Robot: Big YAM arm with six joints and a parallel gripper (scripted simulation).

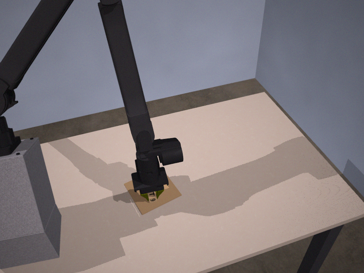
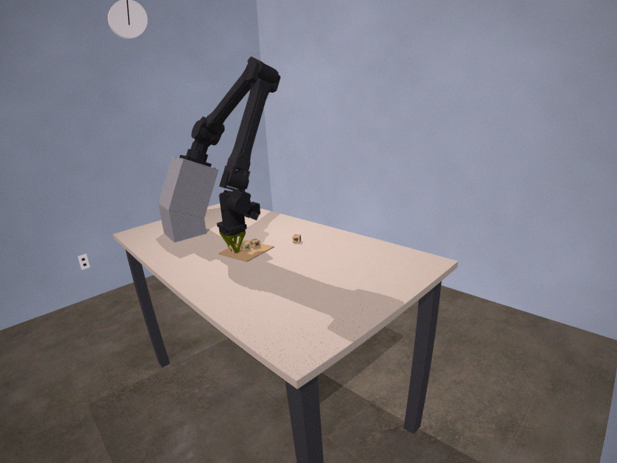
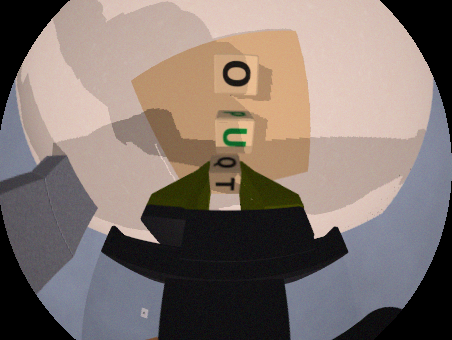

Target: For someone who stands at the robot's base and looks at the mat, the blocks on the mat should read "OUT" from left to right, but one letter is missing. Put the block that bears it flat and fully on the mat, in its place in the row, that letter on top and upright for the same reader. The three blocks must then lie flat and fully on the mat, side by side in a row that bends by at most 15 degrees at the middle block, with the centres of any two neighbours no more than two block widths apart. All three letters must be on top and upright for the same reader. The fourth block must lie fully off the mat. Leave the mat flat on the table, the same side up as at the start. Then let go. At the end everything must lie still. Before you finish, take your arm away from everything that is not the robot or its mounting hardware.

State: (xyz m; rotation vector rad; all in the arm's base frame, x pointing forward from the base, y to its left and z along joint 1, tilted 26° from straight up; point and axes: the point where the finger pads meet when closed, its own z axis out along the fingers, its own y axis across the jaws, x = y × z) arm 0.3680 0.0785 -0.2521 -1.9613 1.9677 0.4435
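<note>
Right now the U block is 10 mm ahead of my hand and 40 mm to the left of it. From my hand the other things lie so: mat: 10 mm ahead, 40 mm to the left, 10 mm below; T block: right at my hand.
</note>
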